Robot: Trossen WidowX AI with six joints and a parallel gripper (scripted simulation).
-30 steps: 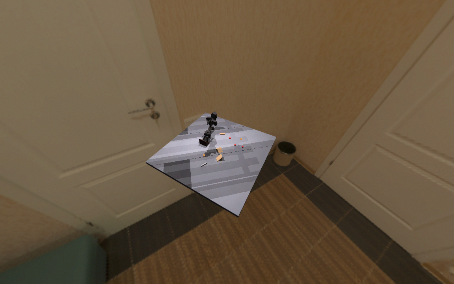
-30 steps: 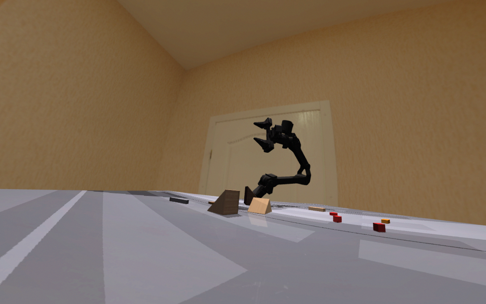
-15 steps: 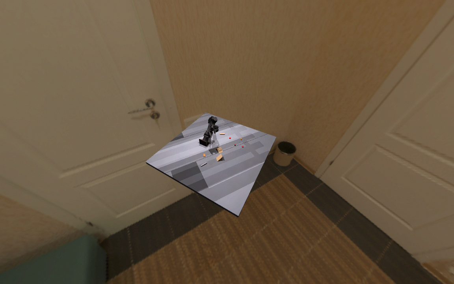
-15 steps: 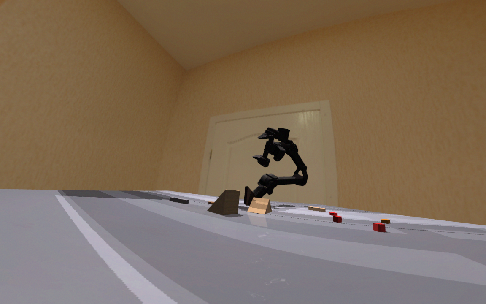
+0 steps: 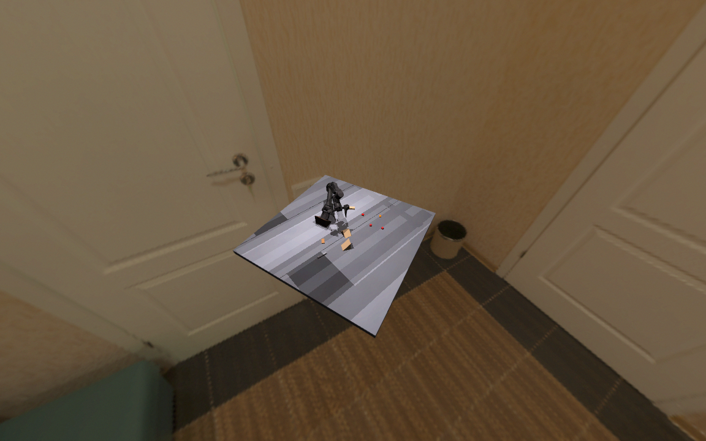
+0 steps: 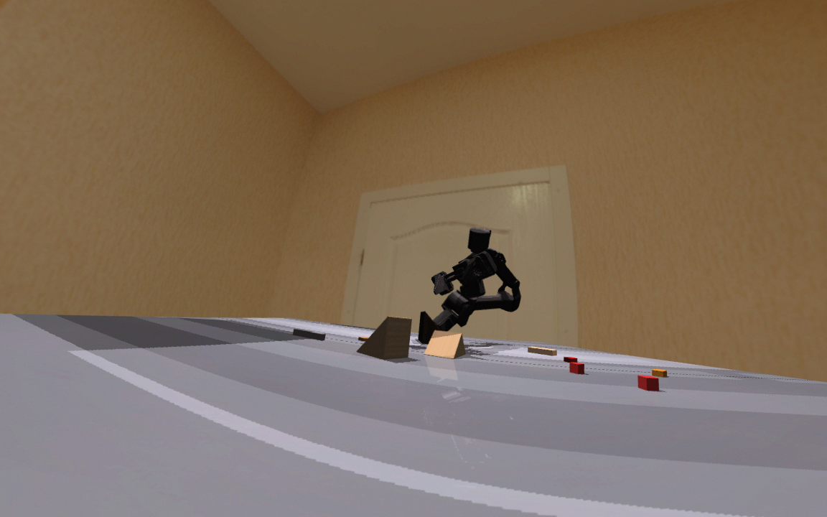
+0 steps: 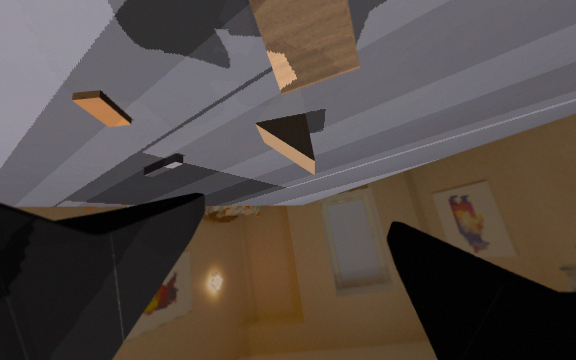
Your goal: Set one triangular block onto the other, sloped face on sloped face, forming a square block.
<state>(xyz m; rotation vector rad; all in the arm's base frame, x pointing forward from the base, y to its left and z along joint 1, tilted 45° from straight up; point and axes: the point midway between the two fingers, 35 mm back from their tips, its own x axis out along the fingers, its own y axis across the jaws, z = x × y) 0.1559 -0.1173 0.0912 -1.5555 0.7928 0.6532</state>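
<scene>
The block lies 50 mm ahead of my gripper tip, 10 mm to the right of it and 130 mm below it. From my gripper tip the other things lie so: dark bar: 30 mm behind, 310 mm to the right, 140 mm below; flat tan bar: 40 mm behind, 310 mm to the left, 140 mm below; orange piece: 260 mm ahead, 320 mm to the left, 150 mm below.
</scene>
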